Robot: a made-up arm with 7 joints. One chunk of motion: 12 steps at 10 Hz.
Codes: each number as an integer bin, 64 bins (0 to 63) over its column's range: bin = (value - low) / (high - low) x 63, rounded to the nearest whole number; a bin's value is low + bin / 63 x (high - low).
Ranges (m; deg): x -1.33..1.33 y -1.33..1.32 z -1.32..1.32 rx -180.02..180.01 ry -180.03..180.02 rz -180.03..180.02
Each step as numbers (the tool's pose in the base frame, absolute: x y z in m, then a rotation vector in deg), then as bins.
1 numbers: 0.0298 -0.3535 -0.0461 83.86 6.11 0.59
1 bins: 32 23 30 46 33 32
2 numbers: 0.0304 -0.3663 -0.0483 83.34 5.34 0.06
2 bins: 32 23 30 46 32 32
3 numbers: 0.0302 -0.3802 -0.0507 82.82 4.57 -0.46
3 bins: 32 23 30 46 32 31
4 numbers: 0.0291 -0.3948 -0.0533 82.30 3.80 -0.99
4 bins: 32 22 30 46 32 31
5 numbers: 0.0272 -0.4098 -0.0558 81.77 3.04 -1.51
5 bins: 32 22 30 46 32 31
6 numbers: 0.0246 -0.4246 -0.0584 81.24 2.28 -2.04
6 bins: 32 22 30 46 32 31
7 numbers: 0.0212 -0.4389 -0.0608 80.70 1.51 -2.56
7 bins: 32 21 30 46 32 31
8 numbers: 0.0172 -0.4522 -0.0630 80.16 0.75 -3.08
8 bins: 32 21 30 46 32 31
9 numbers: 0.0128 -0.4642 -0.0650 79.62 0.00 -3.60
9 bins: 32 21 30 45 32 31
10 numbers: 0.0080 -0.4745 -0.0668 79.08 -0.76 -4.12
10 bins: 32 20 30 45 31 31
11 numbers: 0.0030 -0.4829 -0.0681 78.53 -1.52 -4.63
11 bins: 32 20 30 45 31 31
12 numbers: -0.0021 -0.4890 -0.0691 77.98 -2.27 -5.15
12 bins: 31 20 30 45 31 31
